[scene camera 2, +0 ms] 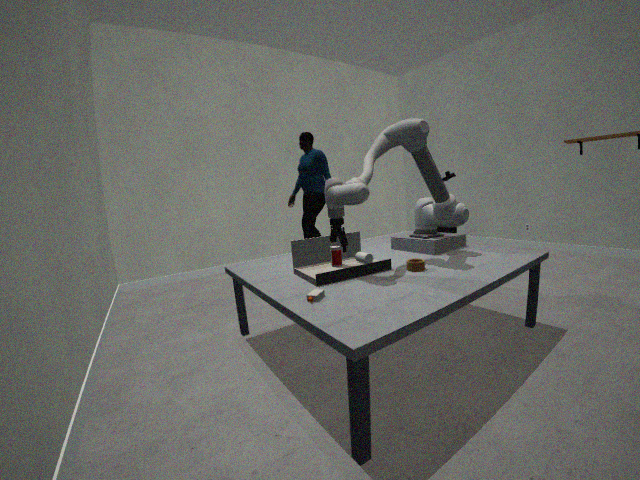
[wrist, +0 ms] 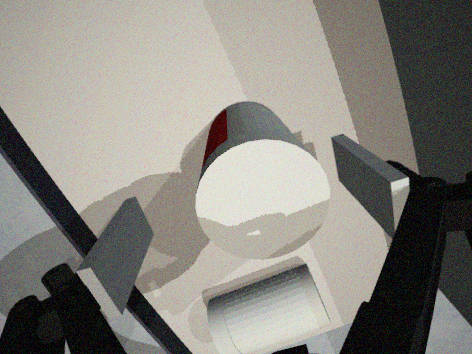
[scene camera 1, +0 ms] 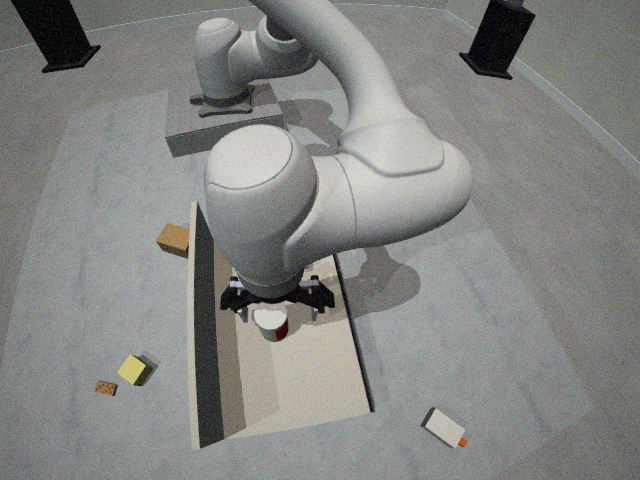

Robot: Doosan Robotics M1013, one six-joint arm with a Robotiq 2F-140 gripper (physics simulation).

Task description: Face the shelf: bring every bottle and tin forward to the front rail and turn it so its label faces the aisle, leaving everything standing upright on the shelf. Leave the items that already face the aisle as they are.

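Frame: origin at the arm's base, x ahead, y left, z up, level; centimetres.
Seen in the pictures: gripper, fingertip midpoint: (scene camera 2: 339, 256) (scene camera 1: 279, 315); arm's base, link origin: (scene camera 2: 426, 236) (scene camera 1: 227, 101).
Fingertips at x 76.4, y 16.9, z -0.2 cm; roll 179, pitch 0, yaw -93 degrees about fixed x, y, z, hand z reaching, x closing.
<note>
Pixels of each thing's middle, then the offset from my fingertips to it.
- tin with a white top, body centre: (wrist: 252, 162) (scene camera 1: 272, 321) (scene camera 2: 336, 256) dz +0.0, dx +1.3, dy -1.5 cm
- dark front rail, body centre: (wrist: 96, 228) (scene camera 1: 345, 309) (scene camera 2: 356, 272) dz -6.4, dx -2.2, dy +14.7 cm
- second white tin, body centre: (wrist: 268, 311) (scene camera 2: 364, 257) dz -2.5, dx -14.2, dy +1.8 cm
- brown box, body centre: (scene camera 1: 178, 241) dz -6.5, dx -23.0, dy -26.2 cm
- yellow block, body centre: (scene camera 1: 135, 370) dz -7.0, dx +9.3, dy -32.7 cm
- speckled brown block, body centre: (scene camera 1: 105, 388) dz -8.5, dx +13.2, dy -40.3 cm
- white box, body centre: (scene camera 1: 446, 430) (scene camera 2: 314, 296) dz -7.5, dx +27.2, dy +32.9 cm
- brown ring, body centre: (scene camera 2: 415, 265) dz -6.5, dx -34.8, dy +21.6 cm
A tin with a white top (scene camera 1: 272, 328) (scene camera 2: 336, 256) (wrist: 262, 185) stands upright on the shelf (scene camera 1: 320, 382) (scene camera 2: 310, 252) (wrist: 125, 60), apart from the dark front rail (scene camera 1: 353, 330) (scene camera 2: 354, 272) (wrist: 45, 187). Its red label shows partly on its rail side in the wrist view. A second white tin (scene camera 2: 363, 256) (wrist: 265, 315) lies on its side, nearer the robot base; no label shows on its visible side. My gripper (scene camera 1: 279, 314) (scene camera 2: 339, 245) (wrist: 237, 188) is open and empty, pointing down just above the upright tin, with fingers apart on either side of it.
The tall back panel (scene camera 1: 204, 335) runs along the shelf. Behind it are a brown box (scene camera 1: 174, 240), a yellow block (scene camera 1: 132, 369) and a speckled brown block (scene camera 1: 105, 388). In front are a white box (scene camera 1: 443, 426) (scene camera 2: 315, 293) with an orange end and a brown ring (scene camera 2: 415, 267). A person (scene camera 2: 313, 170) is beyond the table.
</note>
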